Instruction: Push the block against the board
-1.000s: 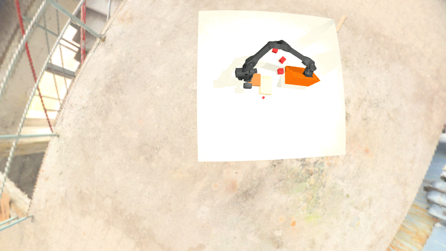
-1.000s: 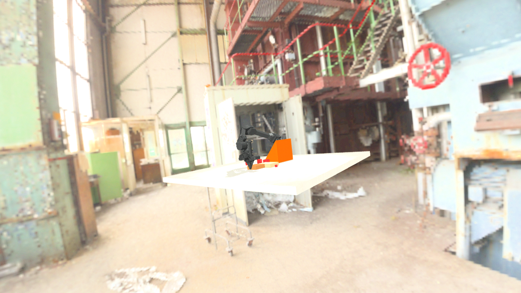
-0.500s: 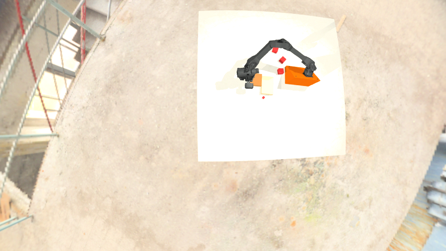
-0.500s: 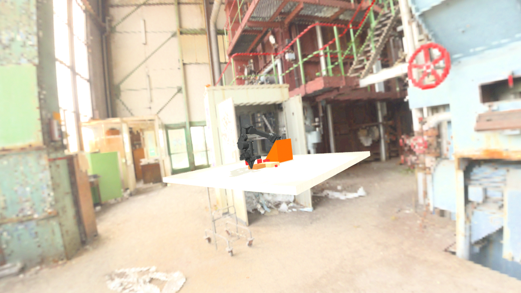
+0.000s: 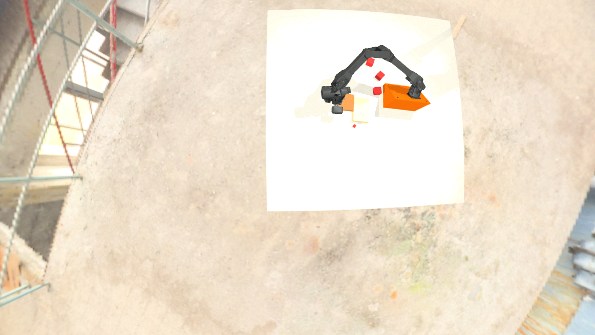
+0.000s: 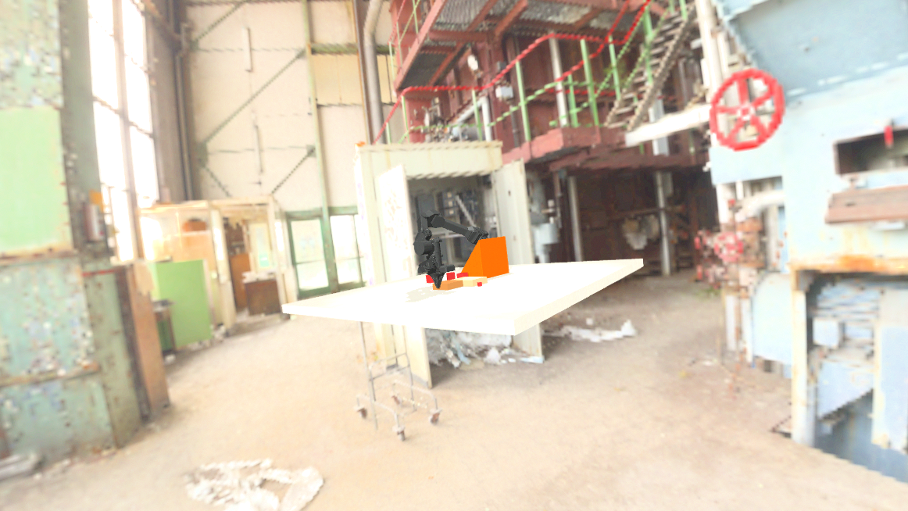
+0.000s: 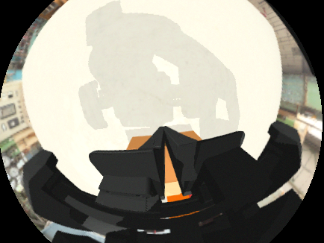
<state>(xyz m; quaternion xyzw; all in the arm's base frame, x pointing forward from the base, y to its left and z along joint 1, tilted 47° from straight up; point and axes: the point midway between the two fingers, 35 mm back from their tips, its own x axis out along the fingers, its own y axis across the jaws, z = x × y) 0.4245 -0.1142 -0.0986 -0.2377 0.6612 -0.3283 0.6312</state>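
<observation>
Now: the square block 60 mm behind my gripper tip and 10 mm to the left of it. Round my gripper tip: board: 150 mm behind, 60 mm to the left; then tiny red piece: 110 mm behind, 150 mm to the left.
</observation>
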